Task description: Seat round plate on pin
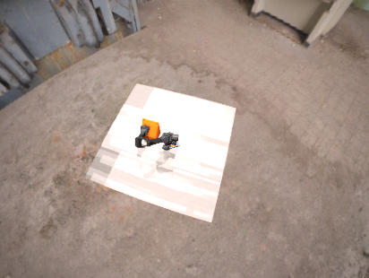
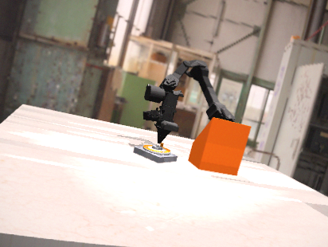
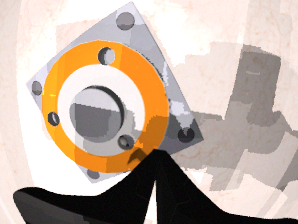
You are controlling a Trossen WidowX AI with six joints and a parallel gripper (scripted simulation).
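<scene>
Now: gripper tip 50 mm to the right of the base, 20 mm above it and 10 mm short of it.
</scene>
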